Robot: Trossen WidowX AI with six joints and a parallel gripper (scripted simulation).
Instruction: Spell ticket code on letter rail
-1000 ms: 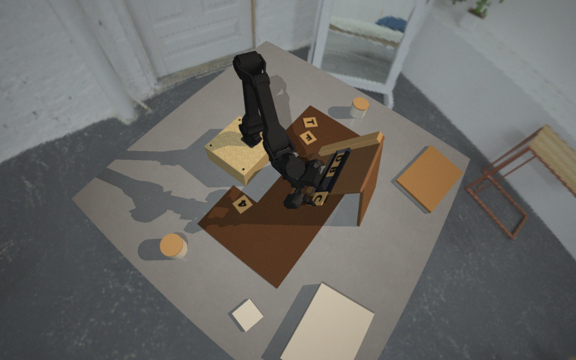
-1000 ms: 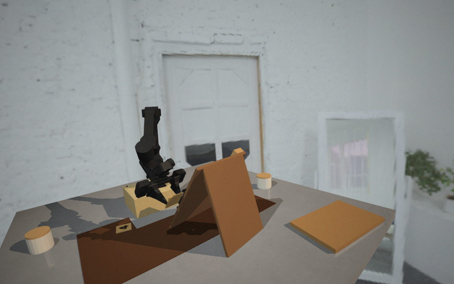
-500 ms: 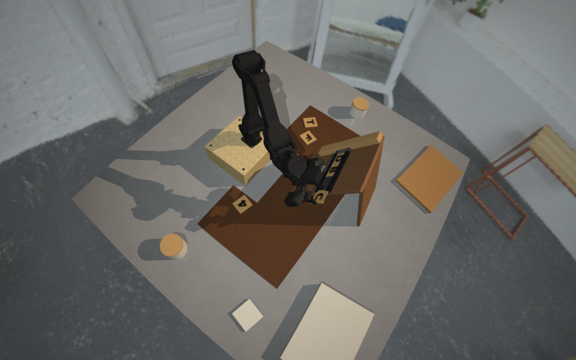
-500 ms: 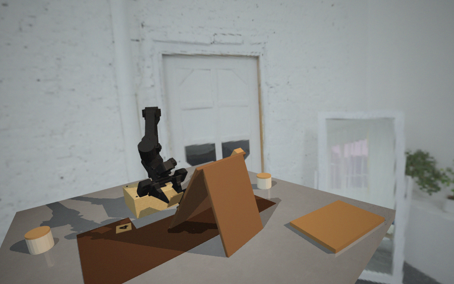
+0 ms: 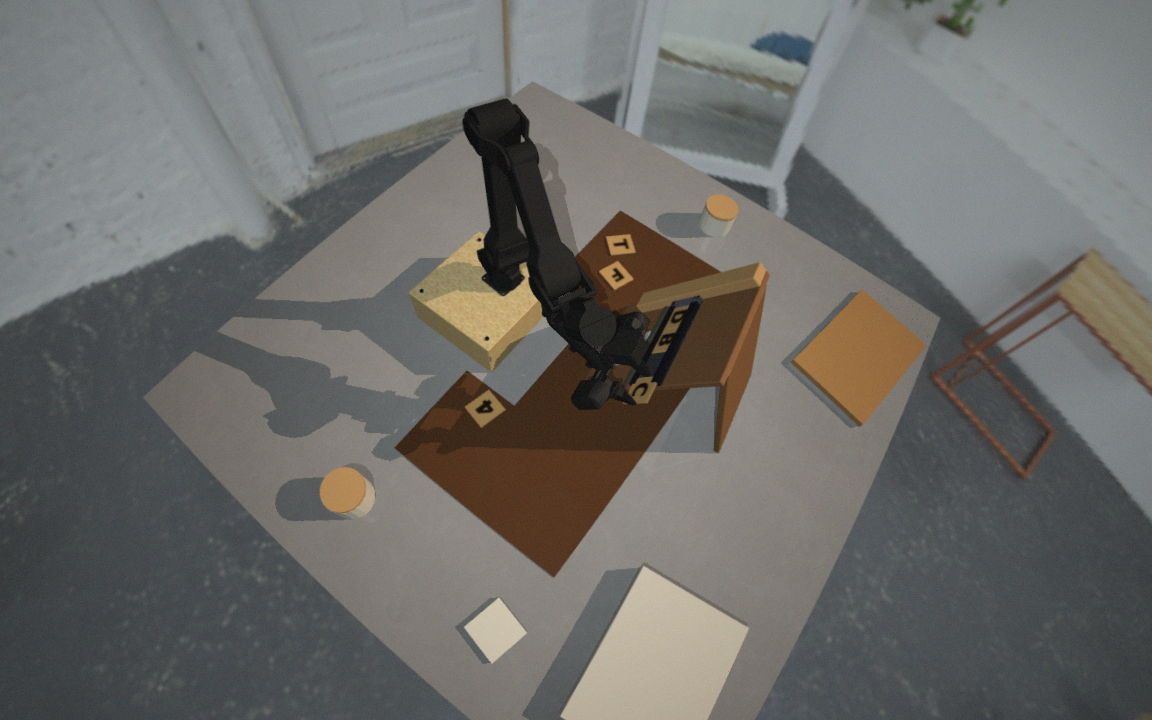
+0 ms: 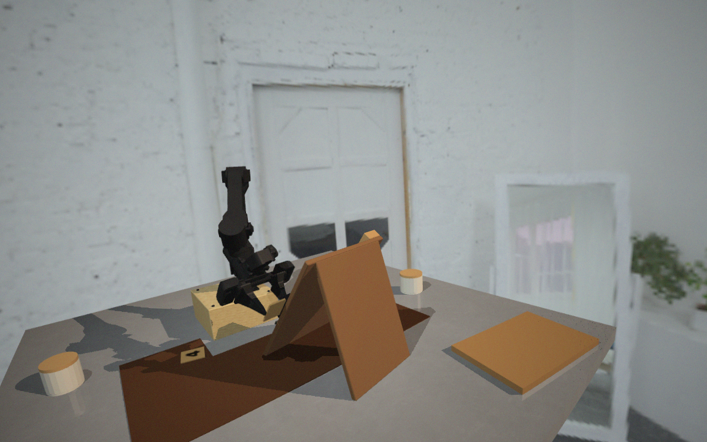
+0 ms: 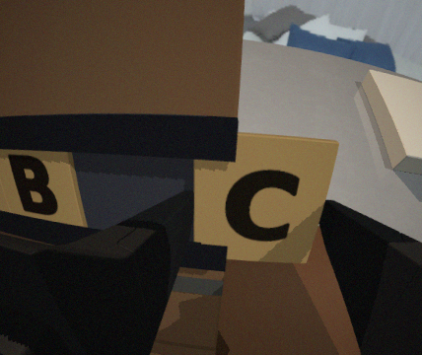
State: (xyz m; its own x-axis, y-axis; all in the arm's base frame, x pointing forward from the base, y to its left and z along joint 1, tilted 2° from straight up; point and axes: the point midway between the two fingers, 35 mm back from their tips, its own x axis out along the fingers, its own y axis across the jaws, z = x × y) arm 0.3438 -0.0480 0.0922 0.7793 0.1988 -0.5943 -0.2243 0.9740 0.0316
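Right now my gripper tip is 10 cm to the right of the white ticket, 8 cm past it and 8 cm above it. The rest, counted from my gripper tip: brown mat 17 cm behind, 16 cm below, 4 cm to the left; then D tile 16 cm to the left, 4 cm behind; then C tile right at my gripper tip.
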